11 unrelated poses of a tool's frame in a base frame.
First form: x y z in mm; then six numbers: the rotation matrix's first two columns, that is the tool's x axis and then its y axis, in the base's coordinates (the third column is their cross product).
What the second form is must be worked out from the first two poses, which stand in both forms.
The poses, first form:
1: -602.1 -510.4 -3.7 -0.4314 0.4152 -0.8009 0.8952 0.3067 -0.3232
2: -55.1 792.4 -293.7 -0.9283 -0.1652 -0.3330 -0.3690 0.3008 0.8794
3: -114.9 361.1 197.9 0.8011 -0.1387 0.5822 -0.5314 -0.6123 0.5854
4: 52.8 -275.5 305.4 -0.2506 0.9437 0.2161 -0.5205 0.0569 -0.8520
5: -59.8 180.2 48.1 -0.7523 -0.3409 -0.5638 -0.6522 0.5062 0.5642
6: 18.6 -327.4 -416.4 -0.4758 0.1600 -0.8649 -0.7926 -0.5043 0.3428
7: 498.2 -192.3 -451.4 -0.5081 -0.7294 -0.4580 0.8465 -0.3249 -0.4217
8: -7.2 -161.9 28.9 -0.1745 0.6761 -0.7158 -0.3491 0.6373 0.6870
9: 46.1 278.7 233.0 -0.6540 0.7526 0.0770 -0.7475 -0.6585 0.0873
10: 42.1 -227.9 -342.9 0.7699 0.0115 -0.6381 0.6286 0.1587 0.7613
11: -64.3 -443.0 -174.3 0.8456 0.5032 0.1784 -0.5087 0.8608 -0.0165
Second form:
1:
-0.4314 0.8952 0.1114 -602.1
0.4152 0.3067 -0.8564 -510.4
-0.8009 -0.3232 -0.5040 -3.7
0 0 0 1

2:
-0.9283 -0.3690 -0.0451 -55.1
-0.1652 0.3008 0.9392 792.4
-0.3330 0.8794 -0.3402 -293.7
0 0 0 1

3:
0.8011 -0.5314 0.2753 -114.9
-0.1387 -0.6123 -0.7783 361.1
0.5822 0.5854 -0.5642 197.9
0 0 0 1

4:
-0.2506 -0.5205 -0.8163 52.8
0.9437 0.0569 -0.3260 -275.5
0.2161 -0.8520 0.4769 305.4
0 0 0 1

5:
-0.7523 -0.6522 0.0931 -59.8
-0.3409 0.5062 0.7922 180.2
-0.5638 0.5642 -0.6031 48.1
0 0 0 1

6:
-0.4758 -0.7926 -0.3813 18.6
0.1600 -0.5043 0.8486 -327.4
-0.8649 0.3428 0.3668 -416.4
0 0 0 1

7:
-0.5081 0.8465 0.1588 498.2
-0.7294 -0.3249 -0.6020 -192.3
-0.4580 -0.4217 0.7825 -451.4
0 0 0 1

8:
-0.1745 -0.3491 0.9207 -7.2
0.6761 0.6373 0.3698 -161.9
-0.7158 0.6870 0.1248 28.9
0 0 0 1

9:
-0.6540 -0.7475 0.1164 46.1
0.7526 -0.6585 -0.0005 278.7
0.0770 0.0873 0.9932 233.0
0 0 0 1

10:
0.7699 0.6286 0.1100 42.1
0.0115 0.1587 -0.9872 -227.9
-0.6381 0.7613 0.1150 -342.9
0 0 0 1

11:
0.8456 -0.5087 -0.1619 -64.3
0.5032 0.8608 -0.0768 -443.0
0.1784 -0.0165 0.9839 -174.3
0 0 0 1

